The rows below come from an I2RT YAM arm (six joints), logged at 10 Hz.
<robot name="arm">
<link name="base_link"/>
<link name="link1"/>
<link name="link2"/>
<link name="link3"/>
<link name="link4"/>
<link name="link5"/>
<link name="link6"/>
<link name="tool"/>
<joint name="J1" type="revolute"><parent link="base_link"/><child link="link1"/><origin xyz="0 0 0.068" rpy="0 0 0"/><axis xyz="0 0 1"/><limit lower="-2.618" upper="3.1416"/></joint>
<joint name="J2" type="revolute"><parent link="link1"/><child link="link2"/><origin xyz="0.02 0.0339 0.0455" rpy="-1.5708 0 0"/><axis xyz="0 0 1"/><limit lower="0" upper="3.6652"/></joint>
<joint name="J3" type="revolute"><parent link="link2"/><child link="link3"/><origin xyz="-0.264 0 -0.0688" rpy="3.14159 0 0"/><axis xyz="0 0 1"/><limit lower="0" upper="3.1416"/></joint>
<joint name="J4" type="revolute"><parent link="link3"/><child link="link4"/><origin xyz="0.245 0.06 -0.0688" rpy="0 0 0"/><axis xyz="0 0 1"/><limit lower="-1.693" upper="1.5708"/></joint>
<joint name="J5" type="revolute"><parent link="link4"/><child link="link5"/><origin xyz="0.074 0.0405 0.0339" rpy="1.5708 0 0"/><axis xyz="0 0 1"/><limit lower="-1.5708" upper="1.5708"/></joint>
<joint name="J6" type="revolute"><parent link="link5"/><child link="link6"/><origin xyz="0.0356 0 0.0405" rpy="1.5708 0 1.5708"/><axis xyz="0 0 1"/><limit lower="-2.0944" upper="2.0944"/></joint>
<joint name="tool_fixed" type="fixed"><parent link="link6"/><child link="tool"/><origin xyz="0 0 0" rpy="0 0 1.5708"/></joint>
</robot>
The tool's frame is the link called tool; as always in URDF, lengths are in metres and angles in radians.
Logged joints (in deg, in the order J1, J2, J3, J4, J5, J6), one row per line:
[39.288, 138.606, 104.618, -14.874, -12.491, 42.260]
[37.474, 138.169, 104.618, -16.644, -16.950, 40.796]
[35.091, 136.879, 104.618, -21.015, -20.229, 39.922]
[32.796, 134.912, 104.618, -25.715, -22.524, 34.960]
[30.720, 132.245, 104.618, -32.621, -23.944, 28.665]
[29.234, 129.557, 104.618, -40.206, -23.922, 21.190]
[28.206, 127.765, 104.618, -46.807, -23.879, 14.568]
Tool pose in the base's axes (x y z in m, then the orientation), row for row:
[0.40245, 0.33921, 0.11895, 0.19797, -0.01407, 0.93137, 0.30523]
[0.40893, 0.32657, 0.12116, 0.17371, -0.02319, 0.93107, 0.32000]
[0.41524, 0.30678, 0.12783, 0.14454, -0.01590, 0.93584, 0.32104]
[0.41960, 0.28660, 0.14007, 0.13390, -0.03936, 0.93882, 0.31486]
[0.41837, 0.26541, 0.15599, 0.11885, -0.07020, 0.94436, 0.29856]
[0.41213, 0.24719, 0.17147, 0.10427, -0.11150, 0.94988, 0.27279]
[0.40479, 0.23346, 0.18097, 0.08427, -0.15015, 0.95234, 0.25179]
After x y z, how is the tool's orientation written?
As a quaternion, w x y z.
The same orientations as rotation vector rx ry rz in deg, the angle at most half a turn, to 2 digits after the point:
[-2.26, 149.33, 48.94]
[-3.77, 151.26, 51.99]
[-2.63, 154.52, 53.01]
[-6.54, 155.94, 52.30]
[-11.76, 158.21, 50.02]
[-18.84, 160.48, 46.09]
[-25.67, 162.79, 43.04]

